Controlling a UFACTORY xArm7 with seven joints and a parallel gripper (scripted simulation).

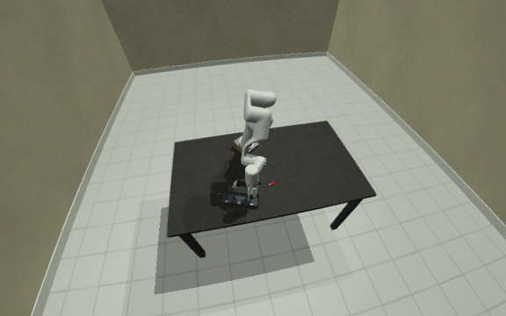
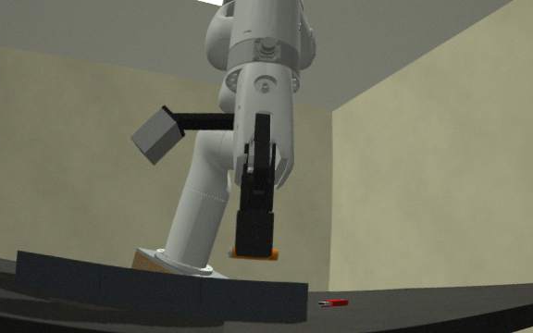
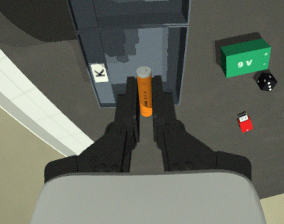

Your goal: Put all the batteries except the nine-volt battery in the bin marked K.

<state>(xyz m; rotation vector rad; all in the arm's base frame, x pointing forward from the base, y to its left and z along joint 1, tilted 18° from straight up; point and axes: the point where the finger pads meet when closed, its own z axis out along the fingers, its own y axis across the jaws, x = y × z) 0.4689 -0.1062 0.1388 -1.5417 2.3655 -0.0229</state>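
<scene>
My hand is 8 cm to the left of the dark blue bin, 6 cm above it and 2 cm past it. The rest, counted from my hand: green nine-volt battery (10 cm behind, 7 cm below, 4 cm to the left); then black die (12 cm behind, 8 cm to the left, 7 cm below); then orange cylindrical battery (2 cm below).
</scene>
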